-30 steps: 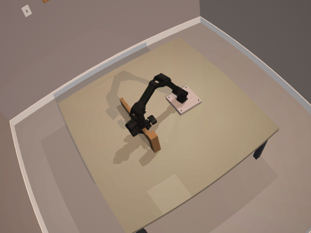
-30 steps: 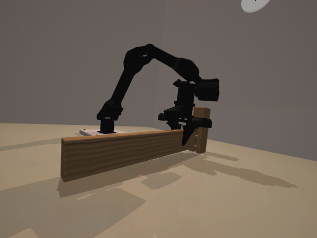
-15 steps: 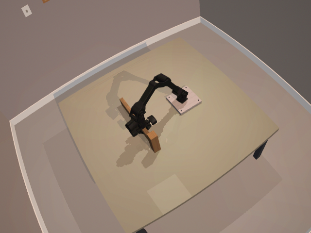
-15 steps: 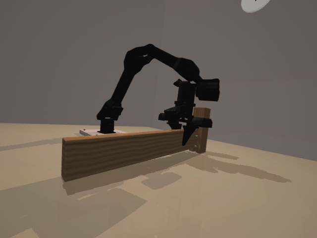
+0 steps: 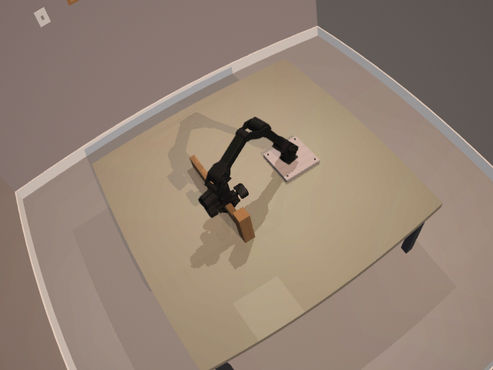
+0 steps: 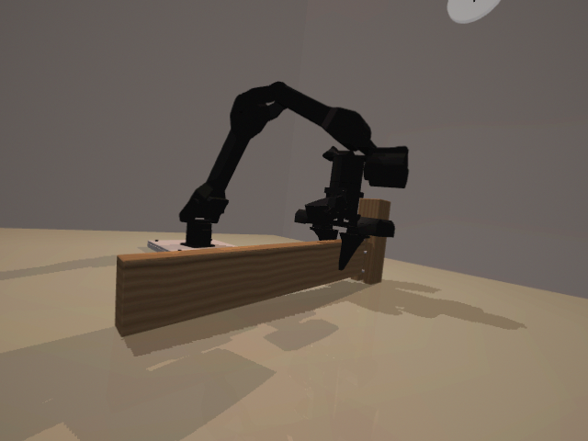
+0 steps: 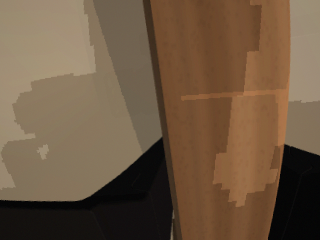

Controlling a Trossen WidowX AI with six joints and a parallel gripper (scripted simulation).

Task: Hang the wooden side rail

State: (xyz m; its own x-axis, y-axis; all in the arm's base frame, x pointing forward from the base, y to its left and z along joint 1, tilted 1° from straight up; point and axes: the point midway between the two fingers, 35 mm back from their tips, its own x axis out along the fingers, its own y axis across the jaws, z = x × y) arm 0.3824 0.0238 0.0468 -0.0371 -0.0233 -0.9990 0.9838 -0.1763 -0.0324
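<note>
My gripper tip is 120 mm to the right of the headboard post, 40 mm below it and 20 mm short of it.
</note>
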